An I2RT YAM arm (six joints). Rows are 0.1 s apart.
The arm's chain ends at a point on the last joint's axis. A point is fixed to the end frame.
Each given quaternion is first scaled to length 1.
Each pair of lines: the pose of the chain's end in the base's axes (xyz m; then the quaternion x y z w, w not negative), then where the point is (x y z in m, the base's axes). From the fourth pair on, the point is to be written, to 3 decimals.
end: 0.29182 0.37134 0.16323 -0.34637 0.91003 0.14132 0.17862
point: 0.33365 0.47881 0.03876
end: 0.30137 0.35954 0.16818 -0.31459 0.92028 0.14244 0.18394
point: 0.34980 0.46579 0.04506
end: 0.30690 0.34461 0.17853 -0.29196 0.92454 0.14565 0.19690
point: 0.36199 0.45101 0.05838
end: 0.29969 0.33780 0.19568 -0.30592 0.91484 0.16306 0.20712
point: 0.353 0.450 0.080
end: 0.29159 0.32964 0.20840 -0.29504 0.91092 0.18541 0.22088
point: 0.347 0.448 0.100
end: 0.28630 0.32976 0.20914 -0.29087 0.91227 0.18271 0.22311
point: 0.344 0.447 0.101
